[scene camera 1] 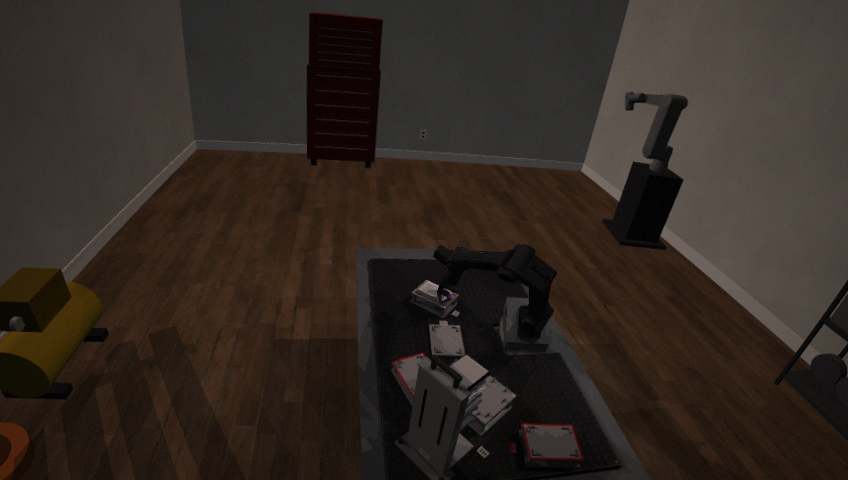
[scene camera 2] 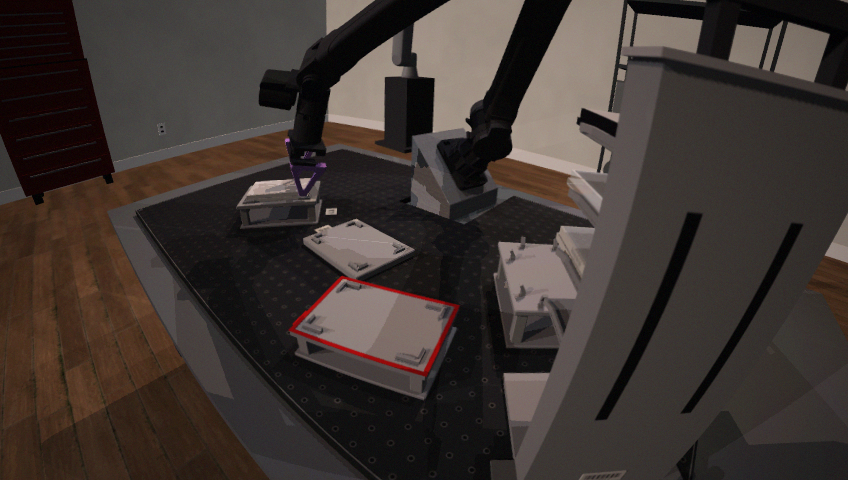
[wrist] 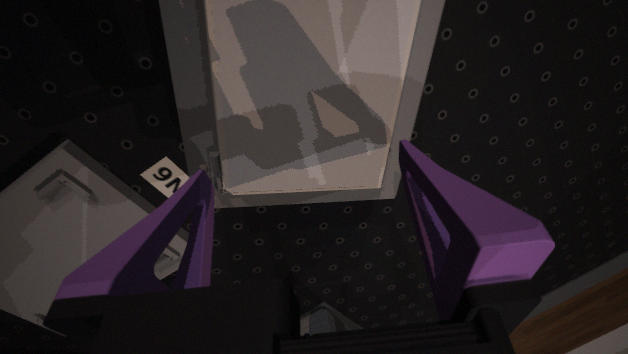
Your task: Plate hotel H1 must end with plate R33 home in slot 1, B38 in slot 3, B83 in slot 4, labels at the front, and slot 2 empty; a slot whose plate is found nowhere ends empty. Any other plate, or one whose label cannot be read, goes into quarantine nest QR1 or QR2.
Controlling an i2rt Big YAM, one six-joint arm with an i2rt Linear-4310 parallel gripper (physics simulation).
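Places are measured from the arm's base along level axes (x ahead, y left, z up), in metres.
Pixels of known places: gripper, fingertip midpoint: [scene camera 1: 444, 295] [scene camera 2: 299, 184] [wrist: 301, 164]; arm's base, link origin: [scene camera 1: 529, 322] [scene camera 2: 460, 164].
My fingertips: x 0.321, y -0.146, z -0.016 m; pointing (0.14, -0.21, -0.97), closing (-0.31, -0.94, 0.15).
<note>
For each thing: its top centre in the pictures, then the offset to it from my fingertips.
- pale plate, top centre: [wrist: 313, 73] [scene camera 2: 279, 186] [scene camera 1: 435, 290] dz -0.002, dx +0.035, dy -0.026 m
- low nest, top centre: [wrist: 58, 268] [scene camera 2: 356, 240] [scene camera 1: 446, 338] dz -0.048, dx -0.008, dy +0.202 m
- partly covered tag, top centre: [wrist: 170, 181] dz -0.065, dx -0.001, dy +0.096 m
A pale plate [scene camera 1: 436, 290] [scene camera 2: 267, 189] [wrist: 280, 60] lies on a raised nest [scene camera 2: 279, 224] [wrist: 300, 198] at the far end of the table. No label can be read on it. My gripper [scene camera 1: 445, 297] [scene camera 2: 303, 191] [wrist: 301, 164] is open and empty, its purple fingers astride the plate's near end. In the wrist view the left tip is by the nest's corner, the right tip beside its right edge. Hotel H1 [scene camera 1: 433, 410] [scene camera 2: 684, 166] stands at the near end; its slots are seen from the side, and which hold plates I cannot tell. The red-rimmed nests [scene camera 1: 550, 441] [scene camera 2: 368, 327] bear no plate.
A low nest [scene camera 1: 446, 340] [scene camera 2: 357, 246] [wrist: 65, 240] lies close to the plate's nest, with a partly covered tag [wrist: 164, 175] between them. Another raised nest [scene camera 1: 493, 399] [scene camera 2: 532, 276] stands beside the hotel. The arm's base [scene camera 2: 446, 178] is at the table's side.
</note>
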